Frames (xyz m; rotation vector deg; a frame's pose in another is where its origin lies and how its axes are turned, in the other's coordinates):
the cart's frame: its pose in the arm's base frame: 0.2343 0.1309 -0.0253 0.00 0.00 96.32
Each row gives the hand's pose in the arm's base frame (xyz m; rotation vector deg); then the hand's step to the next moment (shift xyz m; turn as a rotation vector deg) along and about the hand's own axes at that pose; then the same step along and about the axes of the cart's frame.
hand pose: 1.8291 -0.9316 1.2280 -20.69 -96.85 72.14
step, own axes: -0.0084 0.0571 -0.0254 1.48 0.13 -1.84
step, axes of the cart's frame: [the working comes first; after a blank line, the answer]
step, axes of the arm's base frame: 0.0083 0.0328 -0.0532 0.74 2.15 0.66

0.0317 -0.0119 -0.0532 2.05 -0.97 0.66
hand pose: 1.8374 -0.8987 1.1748 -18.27 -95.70 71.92
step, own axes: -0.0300 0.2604 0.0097 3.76 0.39 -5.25
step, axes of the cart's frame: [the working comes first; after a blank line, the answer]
step, axes of the arm's base frame: -0.0788 0.0858 -0.2350 2.33 5.82 1.61

0.0939 0.0688 -0.2350 5.53 -2.95 1.61
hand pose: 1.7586 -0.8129 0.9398 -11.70 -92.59 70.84
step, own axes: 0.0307 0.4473 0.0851 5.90 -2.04 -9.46
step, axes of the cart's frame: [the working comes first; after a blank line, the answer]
step, axes of the arm's base frame: -0.2701 0.1710 -0.3257 5.74 8.67 4.51

0.1997 0.2496 -0.3257 7.99 -6.66 4.51
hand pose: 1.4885 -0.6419 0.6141 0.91 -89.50 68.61
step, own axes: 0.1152 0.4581 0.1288 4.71 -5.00 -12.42
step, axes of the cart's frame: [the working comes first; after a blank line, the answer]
step, axes of the arm's base frame: -0.3990 0.1992 -0.2020 10.03 8.58 5.22

0.2420 0.3746 -0.2020 7.42 -10.91 5.22
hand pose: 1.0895 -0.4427 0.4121 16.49 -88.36 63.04
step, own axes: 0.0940 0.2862 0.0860 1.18 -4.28 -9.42
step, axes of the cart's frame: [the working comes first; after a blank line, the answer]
step, axes of the arm's base frame: -0.2851 0.1215 -0.0457 8.69 5.34 2.10

0.1521 0.2700 -0.0457 4.35 -9.22 2.10
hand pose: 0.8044 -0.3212 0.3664 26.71 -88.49 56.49
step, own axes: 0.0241 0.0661 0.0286 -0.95 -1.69 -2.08
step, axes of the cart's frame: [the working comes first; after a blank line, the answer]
step, axes of the arm's base frame: -0.0732 0.0200 0.0025 2.77 0.48 -0.44

0.0280 0.0706 0.0025 0.17 -2.80 -0.44
